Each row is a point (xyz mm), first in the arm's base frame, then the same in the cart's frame.
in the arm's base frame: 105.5 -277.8 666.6
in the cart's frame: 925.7 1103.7 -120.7
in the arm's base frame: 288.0 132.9 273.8
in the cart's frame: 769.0 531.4 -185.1
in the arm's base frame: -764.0 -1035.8 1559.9
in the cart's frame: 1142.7 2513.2 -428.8
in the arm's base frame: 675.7 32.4 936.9
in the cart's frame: 1478.8 712.3 67.1
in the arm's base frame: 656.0 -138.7 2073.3
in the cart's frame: 2414.6 1374.5 -15.9
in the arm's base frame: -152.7 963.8 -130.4
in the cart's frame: 459.7 -27.1 -985.4
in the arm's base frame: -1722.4 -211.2 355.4
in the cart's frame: -78.0 1853.8 -1489.1
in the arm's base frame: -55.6 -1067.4 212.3
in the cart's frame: 251.1 1543.3 334.9
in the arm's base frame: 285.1 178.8 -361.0
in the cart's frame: 227.2 204.4 -117.4
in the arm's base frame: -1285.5 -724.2 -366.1
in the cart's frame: -665.3 1661.6 -719.2
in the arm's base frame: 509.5 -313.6 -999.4
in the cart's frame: -369.4 145.6 466.5
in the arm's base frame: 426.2 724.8 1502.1
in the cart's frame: 2055.2 606.1 -652.4
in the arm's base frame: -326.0 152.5 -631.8
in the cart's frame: -266.7 412.4 -517.7
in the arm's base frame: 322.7 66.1 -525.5
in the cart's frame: 69.0 189.5 8.8
